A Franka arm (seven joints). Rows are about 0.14 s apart.
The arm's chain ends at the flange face. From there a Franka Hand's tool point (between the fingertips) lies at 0.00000 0.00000 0.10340 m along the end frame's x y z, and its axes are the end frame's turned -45 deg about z.
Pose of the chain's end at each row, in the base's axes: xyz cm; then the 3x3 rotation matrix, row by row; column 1 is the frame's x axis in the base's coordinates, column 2 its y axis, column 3 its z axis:
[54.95 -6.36 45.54], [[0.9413 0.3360 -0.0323], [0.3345 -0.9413 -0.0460], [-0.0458 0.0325 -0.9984]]
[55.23 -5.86 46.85], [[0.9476 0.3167 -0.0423], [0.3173 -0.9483 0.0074], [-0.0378 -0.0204 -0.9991]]
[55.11 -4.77 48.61], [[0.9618 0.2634 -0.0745], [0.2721 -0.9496 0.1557], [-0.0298 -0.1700 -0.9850]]
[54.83 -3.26 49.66], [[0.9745 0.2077 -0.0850], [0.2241 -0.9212 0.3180], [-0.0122 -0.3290 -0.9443]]
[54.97 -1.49 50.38], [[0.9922 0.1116 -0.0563], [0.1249 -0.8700 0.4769], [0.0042 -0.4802 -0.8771]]
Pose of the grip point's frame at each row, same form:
[54.62 -6.84 35.22], [[0.4280 0.9032 -0.0323], [0.9021 -0.4291 -0.0460], [-0.0554 -0.0094 -0.9984]]
[54.79 -5.78 36.52], [[0.4461 0.8940 -0.0423], [0.8949 -0.4462 0.0074], [-0.0123 -0.0412 -0.9991]]
[54.34 -3.16 38.43], [[0.4938 0.8663 -0.0745], [0.8639 -0.4791 0.1557], [0.0991 -0.1413 -0.9850]]
[53.95 0.03 39.90], [[0.5422 0.8359 -0.0850], [0.8098 -0.4929 0.3180], [0.2240 -0.2413 -0.9443]]
[54.39 3.44 41.31], [[0.6227 0.7805 -0.0563], [0.7035 -0.5269 0.4769], [0.3425 -0.3366 -0.8771]]

